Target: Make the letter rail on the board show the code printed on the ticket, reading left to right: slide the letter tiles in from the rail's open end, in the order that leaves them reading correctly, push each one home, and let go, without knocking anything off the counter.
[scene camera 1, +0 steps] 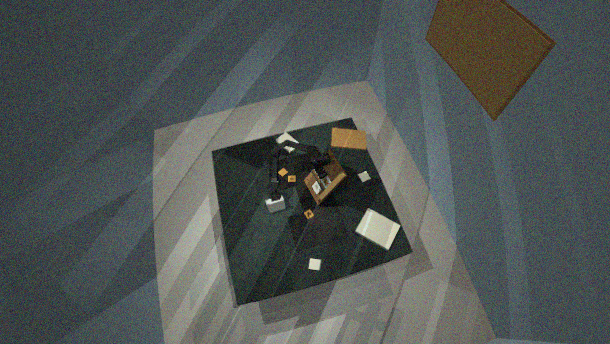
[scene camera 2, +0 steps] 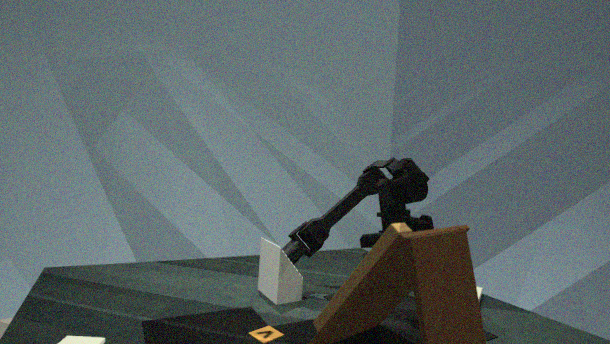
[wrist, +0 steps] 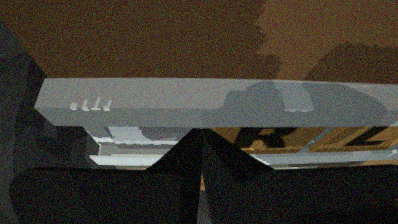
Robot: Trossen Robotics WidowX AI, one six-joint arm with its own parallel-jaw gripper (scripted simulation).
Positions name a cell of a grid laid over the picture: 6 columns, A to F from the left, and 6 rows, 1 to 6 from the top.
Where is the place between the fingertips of the gripper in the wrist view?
At D4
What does the gripper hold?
Nothing.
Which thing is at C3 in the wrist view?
A brown slanted board.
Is the gripper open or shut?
Shut.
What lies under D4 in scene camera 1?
A brown slanted board.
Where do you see a brown slanted board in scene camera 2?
At E5
